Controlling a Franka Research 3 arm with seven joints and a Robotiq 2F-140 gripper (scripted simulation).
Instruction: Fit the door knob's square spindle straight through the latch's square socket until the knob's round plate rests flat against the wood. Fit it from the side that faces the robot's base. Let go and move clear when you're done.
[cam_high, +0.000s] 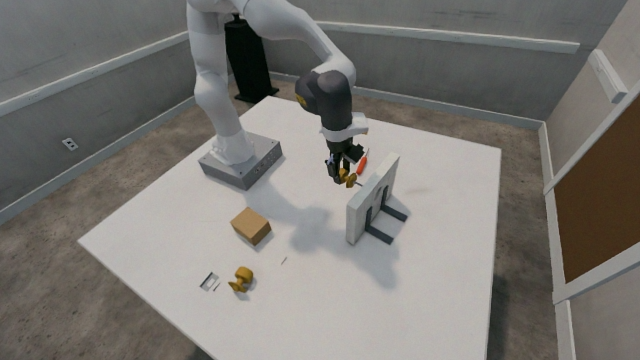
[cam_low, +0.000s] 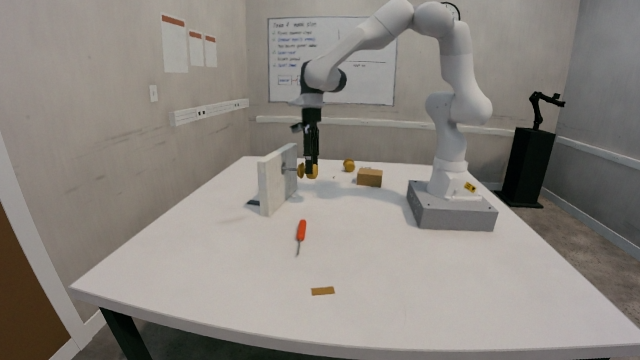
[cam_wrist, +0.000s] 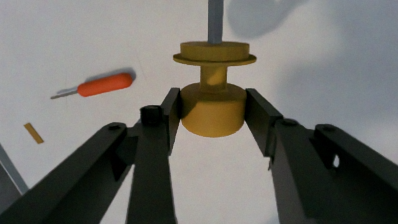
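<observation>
Now: the latch socket 130 mm ahead of my hand, 10 mm to the right of it and 20 mm below it. The rest, counted from my hand: cardboard box (240 mm behind, 290 mm to the right, 140 mm below); then white wooden panel (130 mm ahead, 10 mm to the right, 40 mm below); then orange screwdriver (10 mm behind, 270 mm to the left, 160 mm below).
</observation>
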